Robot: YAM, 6 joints.
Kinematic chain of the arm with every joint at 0, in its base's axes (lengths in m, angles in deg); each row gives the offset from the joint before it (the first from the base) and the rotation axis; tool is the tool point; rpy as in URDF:
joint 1: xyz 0 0 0.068 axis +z
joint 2: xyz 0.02 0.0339 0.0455 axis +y
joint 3: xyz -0.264 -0.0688 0 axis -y
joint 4: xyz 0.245 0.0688 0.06 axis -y
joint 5: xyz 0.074 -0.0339 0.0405 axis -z
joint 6: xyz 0.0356 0 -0.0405 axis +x
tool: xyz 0 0 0 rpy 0 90 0
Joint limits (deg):
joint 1: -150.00..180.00
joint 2: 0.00..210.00
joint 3: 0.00..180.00
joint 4: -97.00..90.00
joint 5: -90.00..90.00
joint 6: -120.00..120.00
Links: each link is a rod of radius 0.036 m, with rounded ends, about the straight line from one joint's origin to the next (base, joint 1, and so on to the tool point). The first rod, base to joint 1, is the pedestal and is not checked.
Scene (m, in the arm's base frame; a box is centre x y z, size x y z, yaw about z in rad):
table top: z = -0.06
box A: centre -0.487 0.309 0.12 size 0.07 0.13 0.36 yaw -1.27
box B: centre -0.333 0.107 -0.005 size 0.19 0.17 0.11 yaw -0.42
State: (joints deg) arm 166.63 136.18 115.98 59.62 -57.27 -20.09
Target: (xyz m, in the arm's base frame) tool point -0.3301 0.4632 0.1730
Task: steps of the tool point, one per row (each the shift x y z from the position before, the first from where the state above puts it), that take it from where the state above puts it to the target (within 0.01 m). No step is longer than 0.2 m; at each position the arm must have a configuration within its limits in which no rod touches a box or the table.
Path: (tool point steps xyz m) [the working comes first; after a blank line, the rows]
Joints at the target: 122.54 149.90 111.99 56.61 -54.89 -20.09
Straight joint move there: touches box A.

1: 0.0804 0.1087 0.1031
2: 0.1149 0.0620 0.0925
3: 0.1252 0.0048 0.0776
4: -0.0521 0.0785 -0.0862
5: -0.0391 0.0600 -0.1038
6: -0.0245 0.0389 -0.1159
7: -0.0093 0.0161 -0.1215

